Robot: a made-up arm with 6 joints.
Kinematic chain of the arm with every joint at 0, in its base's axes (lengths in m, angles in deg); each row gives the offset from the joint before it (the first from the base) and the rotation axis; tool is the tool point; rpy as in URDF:
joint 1: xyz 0 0 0.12 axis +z
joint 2: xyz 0 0 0 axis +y
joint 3: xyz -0.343 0 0.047 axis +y
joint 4: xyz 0.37 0 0.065 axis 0.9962 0 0.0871
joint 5: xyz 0 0 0 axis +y
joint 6: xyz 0.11 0 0.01 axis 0.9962 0 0.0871
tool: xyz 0 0 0 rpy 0 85 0
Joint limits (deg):
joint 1: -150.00..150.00
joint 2: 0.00..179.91
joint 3: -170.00..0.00
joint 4: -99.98..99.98
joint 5: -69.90..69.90
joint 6: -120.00..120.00
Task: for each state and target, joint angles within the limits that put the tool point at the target. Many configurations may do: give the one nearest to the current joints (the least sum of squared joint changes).
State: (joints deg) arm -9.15 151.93 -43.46 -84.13 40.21 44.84
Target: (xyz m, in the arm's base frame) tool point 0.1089 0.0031 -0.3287
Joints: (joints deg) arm 14.55 177.00 -48.81 -83.94 13.01 44.84
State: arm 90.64 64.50 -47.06 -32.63 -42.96 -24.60
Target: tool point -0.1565 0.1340 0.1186
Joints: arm 120.87 62.11 0.00 -50.51 -50.08 -24.60
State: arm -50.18 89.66 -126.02 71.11 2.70 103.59
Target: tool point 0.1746 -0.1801 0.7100
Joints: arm -49.87 57.11 -83.88 69.32 9.91 103.59
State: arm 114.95 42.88 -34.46 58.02 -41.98 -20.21
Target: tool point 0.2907 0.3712 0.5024
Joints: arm 59.40 83.24 -73.67 56.61 -41.43 -20.21
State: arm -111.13 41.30 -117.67 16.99 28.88 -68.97
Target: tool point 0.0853 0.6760 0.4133
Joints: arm -94.55 0.00 -148.00 17.64 69.85 -68.97
